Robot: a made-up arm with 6 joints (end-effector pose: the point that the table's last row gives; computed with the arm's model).
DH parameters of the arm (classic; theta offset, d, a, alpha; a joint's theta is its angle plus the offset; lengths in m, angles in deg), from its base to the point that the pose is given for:
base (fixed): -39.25 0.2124 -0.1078 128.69
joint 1: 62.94 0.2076 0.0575 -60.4
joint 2: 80.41 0 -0.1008 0
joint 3: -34.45 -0.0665 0.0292 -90
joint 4: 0 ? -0.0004 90
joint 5: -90 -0.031 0.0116 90
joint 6: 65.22 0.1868 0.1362 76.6
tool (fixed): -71.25 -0.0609 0 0
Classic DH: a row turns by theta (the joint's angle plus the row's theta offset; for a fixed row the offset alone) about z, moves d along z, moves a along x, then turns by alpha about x.
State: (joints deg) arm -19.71 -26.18 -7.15 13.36 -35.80 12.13
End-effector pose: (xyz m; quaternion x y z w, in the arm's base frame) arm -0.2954 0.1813 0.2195 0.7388 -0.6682 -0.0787 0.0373
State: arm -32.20 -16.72 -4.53 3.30 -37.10 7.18
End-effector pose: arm -0.3279 0.1825 0.1678 0.7667 -0.6415 -0.0243 0.0014
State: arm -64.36 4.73 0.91 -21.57 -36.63 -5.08
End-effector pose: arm -0.4176 0.1311 0.0571 -0.8368 0.5051 -0.0849 0.1934
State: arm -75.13 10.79 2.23 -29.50 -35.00 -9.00
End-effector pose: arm -0.4369 0.1104 0.0312 -0.8402 0.4517 -0.1028 0.2820
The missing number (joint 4, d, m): 0.2366
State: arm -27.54 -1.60 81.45 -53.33 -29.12 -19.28
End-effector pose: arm -0.1014 -0.1450 -0.3231 -0.5785 -0.0672 -0.7972 0.1590
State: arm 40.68 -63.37 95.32 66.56 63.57 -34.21
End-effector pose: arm -0.1141 0.0273 0.1034 0.6264 0.0708 0.1478 0.7620
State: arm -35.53 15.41 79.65 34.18 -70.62 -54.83
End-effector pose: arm -0.3311 -0.2259 -0.3090 0.8613 -0.1743 0.4623 0.1187
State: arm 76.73 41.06 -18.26 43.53 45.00 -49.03
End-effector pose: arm -0.2856 -0.0670 0.1251 0.4702 -0.2304 0.3460 0.7785
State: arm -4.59 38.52 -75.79 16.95 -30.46 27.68
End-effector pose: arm -0.2525 0.1240 0.2827 0.6674 -0.7261 -0.0399 0.1606
